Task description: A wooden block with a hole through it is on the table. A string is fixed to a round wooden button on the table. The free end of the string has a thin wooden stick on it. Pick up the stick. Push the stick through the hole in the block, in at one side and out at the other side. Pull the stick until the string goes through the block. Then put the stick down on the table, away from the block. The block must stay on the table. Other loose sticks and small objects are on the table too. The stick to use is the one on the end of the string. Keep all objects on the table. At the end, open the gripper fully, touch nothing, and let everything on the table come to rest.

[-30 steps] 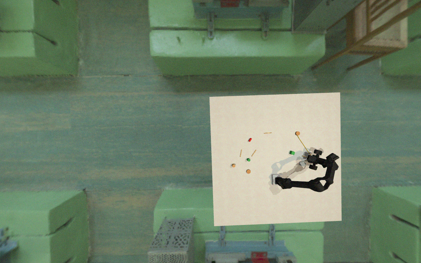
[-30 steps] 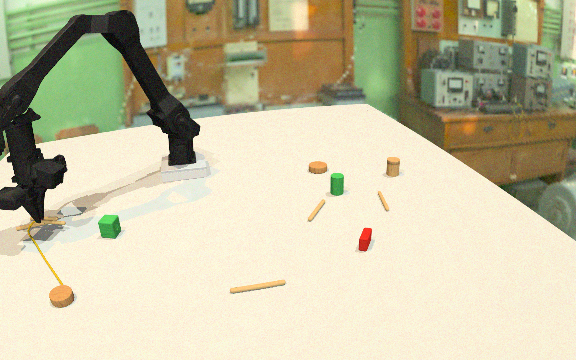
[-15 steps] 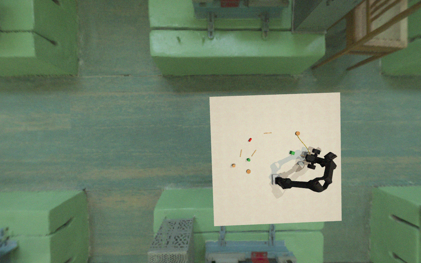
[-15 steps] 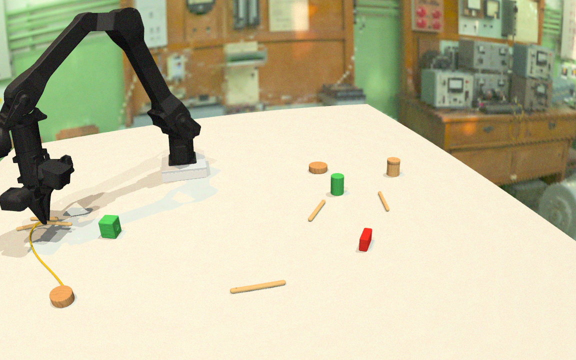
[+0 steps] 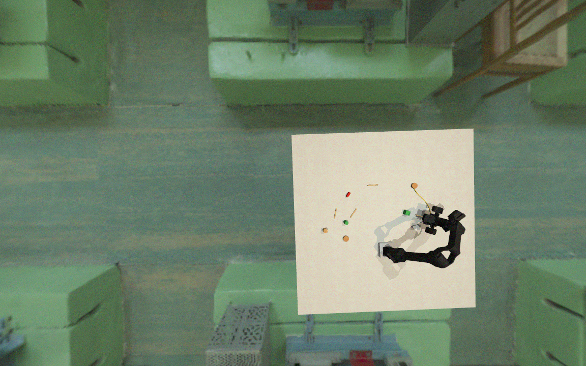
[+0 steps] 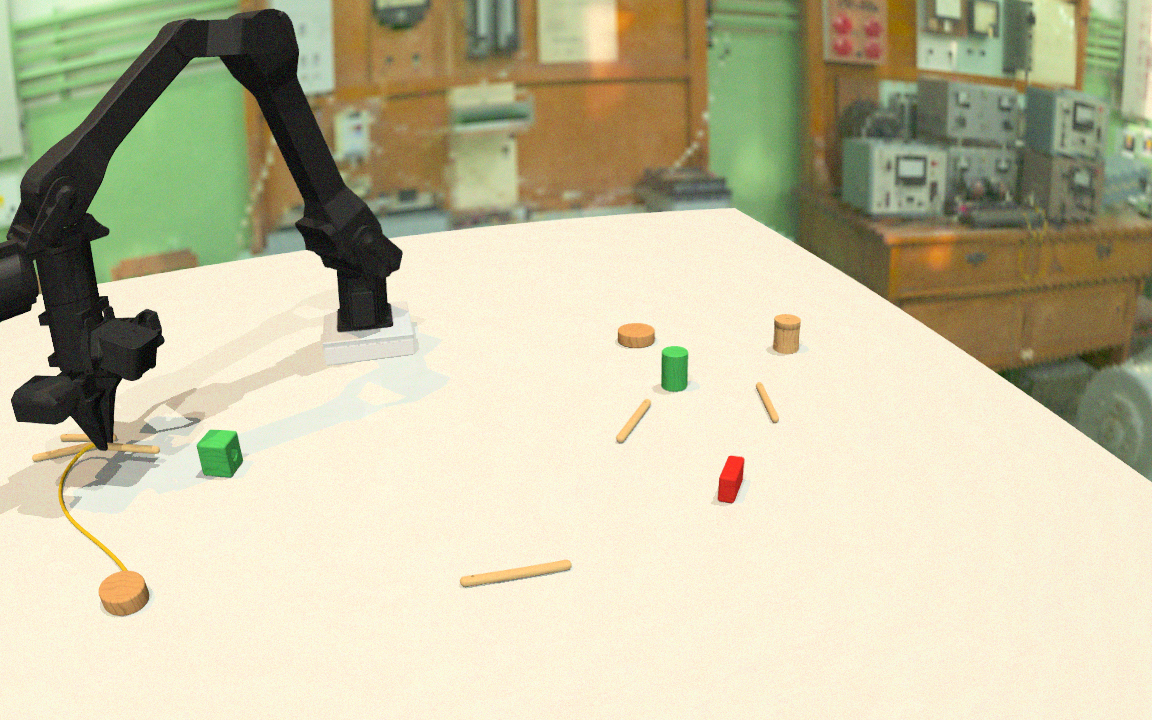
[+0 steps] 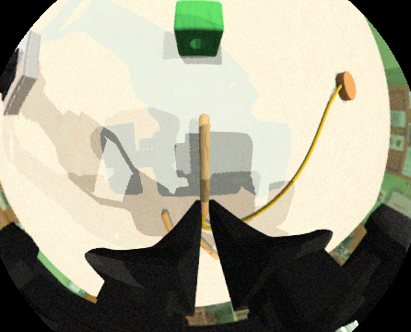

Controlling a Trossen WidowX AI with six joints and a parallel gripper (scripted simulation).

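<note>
The green block is 13 cm to the left of my gripper tip and 4 cm ahead of it. From my gripper tip the other things lie so: round wooden button 23 cm ahead, 7 cm to the left, 1 cm below; green cylinder 57 cm to the left, 2 cm behind; thin wooden stick 1 cm to the left.
</note>
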